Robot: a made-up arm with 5 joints.
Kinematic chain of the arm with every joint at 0, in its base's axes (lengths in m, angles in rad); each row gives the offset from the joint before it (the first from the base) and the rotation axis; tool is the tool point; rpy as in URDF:
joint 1: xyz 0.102 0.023 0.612 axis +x
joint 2: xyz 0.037 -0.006 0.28 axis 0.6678 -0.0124 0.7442
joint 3: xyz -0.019 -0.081 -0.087 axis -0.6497 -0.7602 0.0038
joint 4: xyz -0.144 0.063 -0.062 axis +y
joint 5: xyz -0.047 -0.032 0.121 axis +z
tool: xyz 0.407 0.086 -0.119 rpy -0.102 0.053 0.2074
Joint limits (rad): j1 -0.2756..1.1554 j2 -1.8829..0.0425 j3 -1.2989..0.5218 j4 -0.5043..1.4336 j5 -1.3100..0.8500
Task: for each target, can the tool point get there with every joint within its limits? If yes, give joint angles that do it. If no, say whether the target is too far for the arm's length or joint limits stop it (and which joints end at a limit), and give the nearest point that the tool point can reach.
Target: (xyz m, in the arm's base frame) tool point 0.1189 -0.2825 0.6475
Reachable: yes | joints 0.0738 -0.3564 -0.8025 -0.1065 -0.8326
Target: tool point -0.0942 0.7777 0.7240
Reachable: no: joint limits stop it (at a limit: joint 1, joint 4, joint 5) | nearest point -0.0093 0.4346 0.7704 | short by 0.357 m
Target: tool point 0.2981 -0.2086 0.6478
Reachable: yes | joints 0.5337 -0.6380 0.0706 0.0940 -0.1214
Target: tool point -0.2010 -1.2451 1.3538
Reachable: no: too far | nearest point -0.1380 -0.4506 0.8891 | short by 0.923 m
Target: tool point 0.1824 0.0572 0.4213
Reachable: yes | joints 1.0143 -0.1872 -0.1147 0.8177 -0.3364
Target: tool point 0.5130 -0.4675 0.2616
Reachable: no: joint limits stop it (at a limit: joint 1, joint 2, joint 3) | nearest point 0.2765 -0.2947 0.3906 | short by 0.320 m
